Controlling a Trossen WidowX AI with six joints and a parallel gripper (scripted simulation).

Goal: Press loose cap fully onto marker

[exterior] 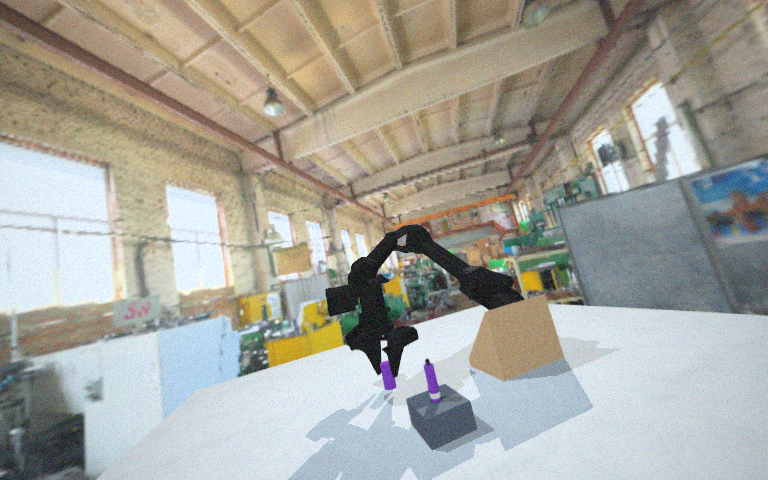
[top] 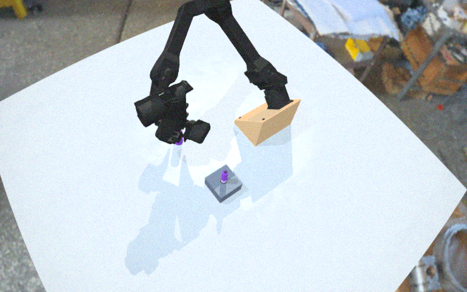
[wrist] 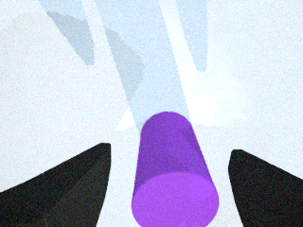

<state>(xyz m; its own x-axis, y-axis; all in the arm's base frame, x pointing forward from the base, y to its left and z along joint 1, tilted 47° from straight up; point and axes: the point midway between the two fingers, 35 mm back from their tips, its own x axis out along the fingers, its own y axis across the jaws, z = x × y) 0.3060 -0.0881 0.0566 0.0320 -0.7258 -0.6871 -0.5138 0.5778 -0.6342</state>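
My gripper tip is now right at the purple cap. Also, from my gripper tip: grey holder block: 200 mm to the left, 30 mm behind, 10 mm below.
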